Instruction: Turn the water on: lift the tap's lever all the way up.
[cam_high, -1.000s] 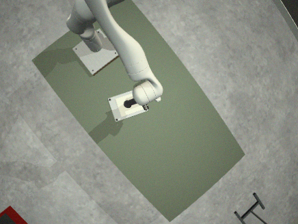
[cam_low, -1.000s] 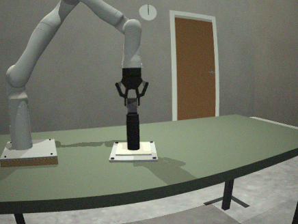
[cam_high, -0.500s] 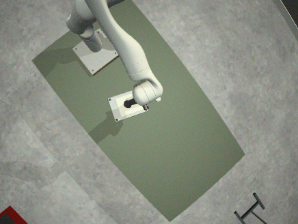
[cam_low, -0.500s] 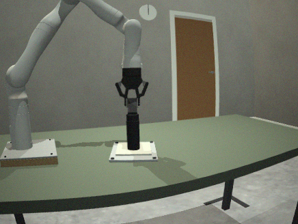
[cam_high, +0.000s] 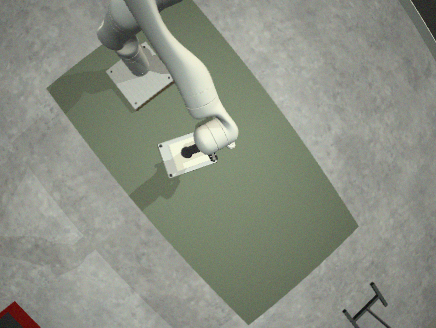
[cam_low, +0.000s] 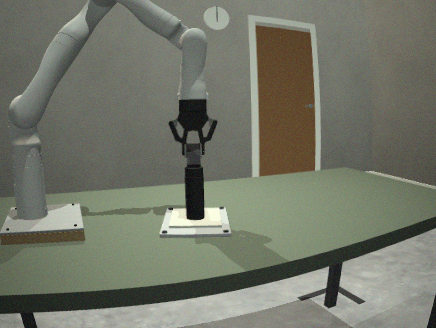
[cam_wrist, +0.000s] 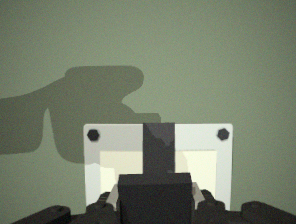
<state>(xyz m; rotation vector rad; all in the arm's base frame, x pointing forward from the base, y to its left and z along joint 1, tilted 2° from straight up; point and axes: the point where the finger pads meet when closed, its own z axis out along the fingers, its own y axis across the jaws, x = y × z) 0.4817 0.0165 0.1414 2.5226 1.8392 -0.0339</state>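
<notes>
My hand is 10 mm past the lever, 30 mm to the left of it and 10 mm above it. The rest, counted from my hand: tap: 20 mm behind, 60 mm to the right, 70 mm below.
</notes>
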